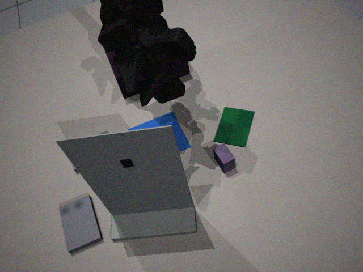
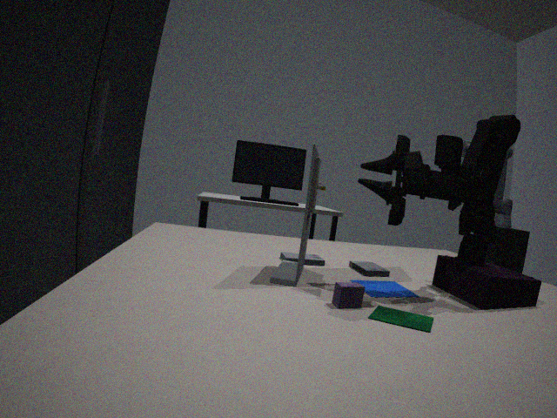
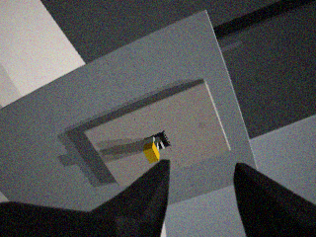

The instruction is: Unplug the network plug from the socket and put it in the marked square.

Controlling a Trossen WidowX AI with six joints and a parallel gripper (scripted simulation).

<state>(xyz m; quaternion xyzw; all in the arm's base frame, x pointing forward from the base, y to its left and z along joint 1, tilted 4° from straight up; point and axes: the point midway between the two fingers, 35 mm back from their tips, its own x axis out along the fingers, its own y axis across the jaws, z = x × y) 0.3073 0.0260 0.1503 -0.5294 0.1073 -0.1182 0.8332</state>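
The network plug is 80 mm ahead of my gripper tip, 40 mm to the right of it and 40 mm below it. From my gripper tip the other things lie so: grey upright panel 110 mm below, 100 mm ahead, 40 mm to the right; blue marked square 240 mm below, 90 mm behind, 10 mm to the left; purple cube 220 mm below, 130 mm to the left, 20 mm ahead.
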